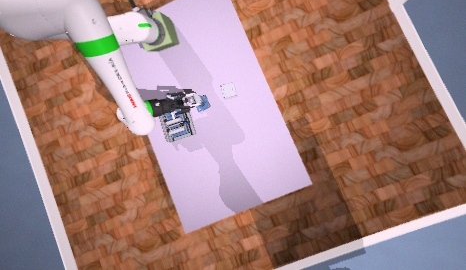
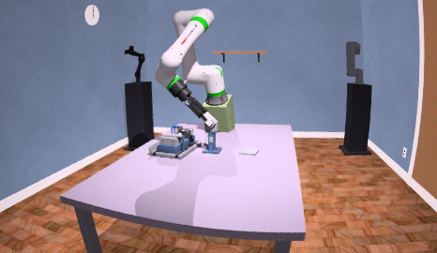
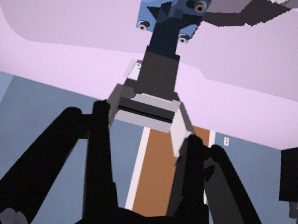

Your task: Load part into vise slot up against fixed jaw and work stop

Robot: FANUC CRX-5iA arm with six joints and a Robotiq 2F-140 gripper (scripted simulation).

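My hand is 1 cm to the right of the part and 1 cm above it. Round my hand: air cylinder rod (18 cm to the right, 10 cm below).
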